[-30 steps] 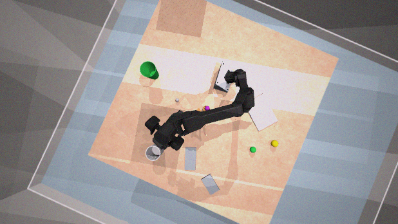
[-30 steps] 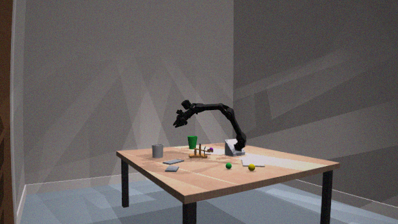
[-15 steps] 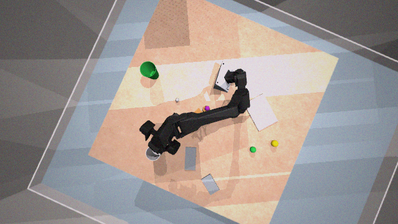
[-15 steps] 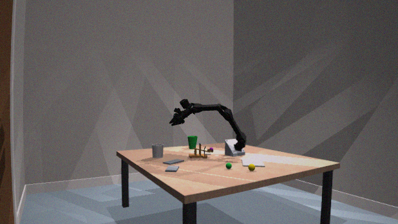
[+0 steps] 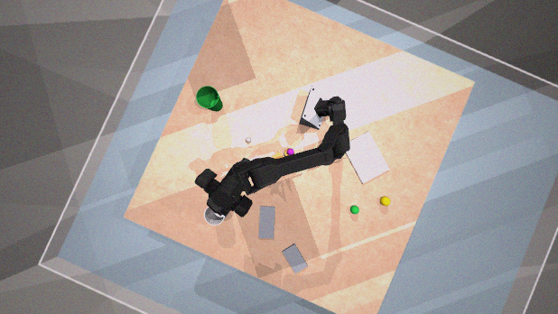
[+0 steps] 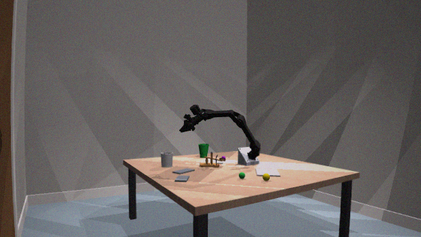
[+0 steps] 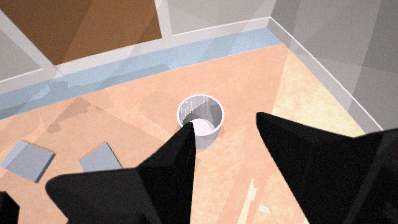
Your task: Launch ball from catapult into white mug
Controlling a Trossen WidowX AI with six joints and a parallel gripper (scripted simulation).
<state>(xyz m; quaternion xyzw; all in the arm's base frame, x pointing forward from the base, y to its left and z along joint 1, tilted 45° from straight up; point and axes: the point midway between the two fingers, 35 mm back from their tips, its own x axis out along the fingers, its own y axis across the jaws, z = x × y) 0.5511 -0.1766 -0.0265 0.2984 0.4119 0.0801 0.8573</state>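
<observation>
Now: the purple ball 30 cm behind my gripper tip, 14 cm to the left of it and 20 cm below it. Also, from my gripper tip: small grey ball (25 cm behind, 6 cm to the right, 25 cm below); white mug (10 cm ahead, 1 cm to the right, 23 cm below); orange catapult (23 cm behind, 13 cm to the left, 21 cm below).
</observation>
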